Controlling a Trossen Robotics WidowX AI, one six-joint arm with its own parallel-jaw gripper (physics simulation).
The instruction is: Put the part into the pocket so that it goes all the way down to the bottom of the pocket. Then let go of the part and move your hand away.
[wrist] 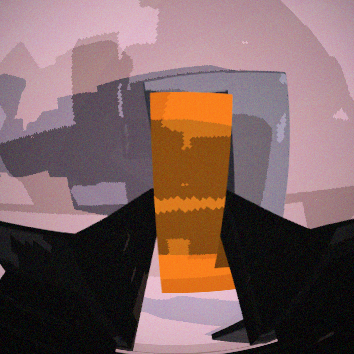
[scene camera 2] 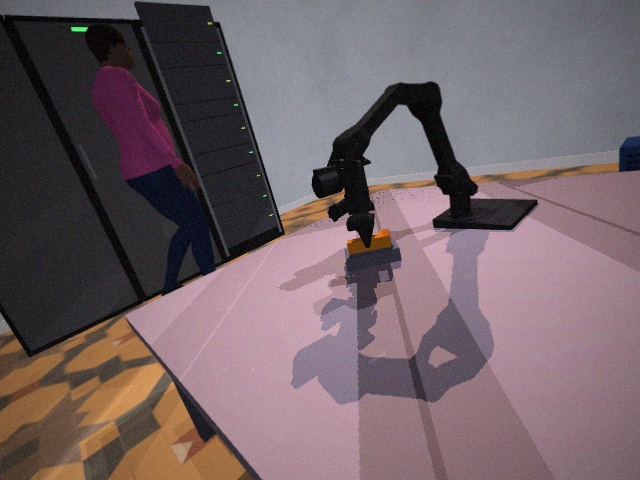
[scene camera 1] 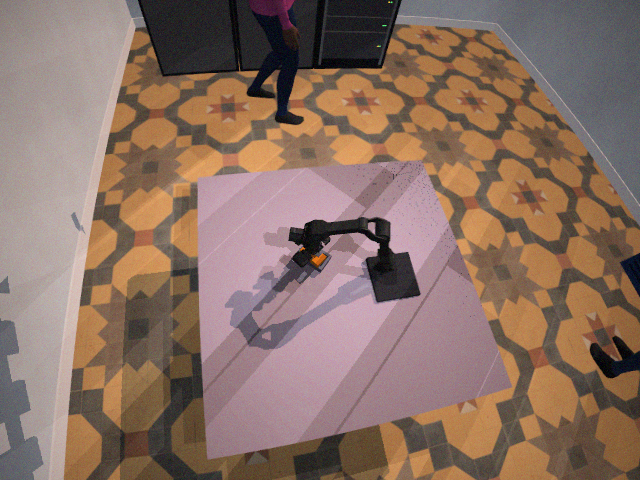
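Seen in the pictures: gripper, between the fingertips: [wrist: 186, 195] [scene camera 2: 368, 245] [scene camera 1: 309, 256]; arm's base, origin of its link: [scene camera 2: 460, 213] [scene camera 1: 383, 266].
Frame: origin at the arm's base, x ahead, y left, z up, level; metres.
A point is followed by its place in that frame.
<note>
The orange part [scene camera 1: 318, 259] @[x 0.292, y -0.114, z 0.052 m] [scene camera 2: 382, 240] @[x 0.314, y -0.105, z 0.043 m] [wrist: 192, 170] @[x 0.327, y -0.166, z 0.051 m] is a long block, held upright over the grey pocket block [scene camera 1: 325, 267] @[x 0.267, y -0.089, z 0.008 m] [scene camera 2: 374, 258] @[x 0.327, y -0.131, z -0.002 m] [wrist: 260, 92] @[x 0.305, y -0.218, z 0.012 m]. In scene camera 2 its upper portion stands above the pocket block's rim. In the wrist view a narrow dark gap shows along the part's right side and at its far end; the pocket's floor and the part's underside are hidden, so its depth cannot be told. My gripper [scene camera 1: 310, 255] @[x 0.319, y -0.147, z 0.031 m] [scene camera 2: 367, 244] @[x 0.319, y -0.147, z 0.031 m] [wrist: 186, 195] @[x 0.319, y -0.147, z 0.031 m] is shut on the orange part, with a black finger on each long side.
The pocket block rests on a pink table top [scene camera 1: 413, 361] @[x 0.058, y 0.440, z -0.023 m] [scene camera 2: 268, 356] @[x 0.700, y -0.165, z -0.024 m]. The arm's black base plate [scene camera 1: 395, 286] @[x -0.015, y 0.108, z -0.007 m] [scene camera 2: 496, 212] @[x -0.003, y 0.096, z -0.006 m] is to the right. Shadows of the arm cross the table. A person in a pink top [scene camera 1: 273, 6] [scene camera 2: 121, 108] stands beyond the table near dark cabinets [scene camera 1: 191, 41] [scene camera 2: 56, 129].
</note>
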